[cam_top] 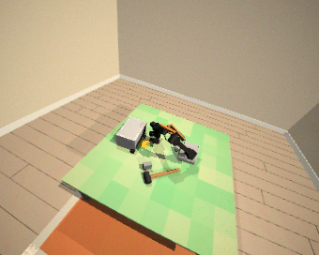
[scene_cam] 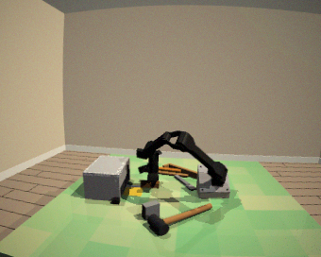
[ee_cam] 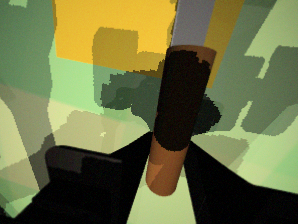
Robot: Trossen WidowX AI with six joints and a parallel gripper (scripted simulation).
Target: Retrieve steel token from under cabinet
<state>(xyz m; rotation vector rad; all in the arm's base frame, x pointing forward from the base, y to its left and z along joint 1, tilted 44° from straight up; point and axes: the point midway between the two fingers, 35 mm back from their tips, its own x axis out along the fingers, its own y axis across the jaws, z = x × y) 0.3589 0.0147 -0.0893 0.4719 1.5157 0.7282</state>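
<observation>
The flat grey tool is 19 cm behind my gripper tip and 6 cm to the right of it. Also, from my gripper tip: small grey block (32 cm to the left, 4 cm behind, 3 cm above); steel token (25 cm ahead, 6 cm to the left).
</observation>
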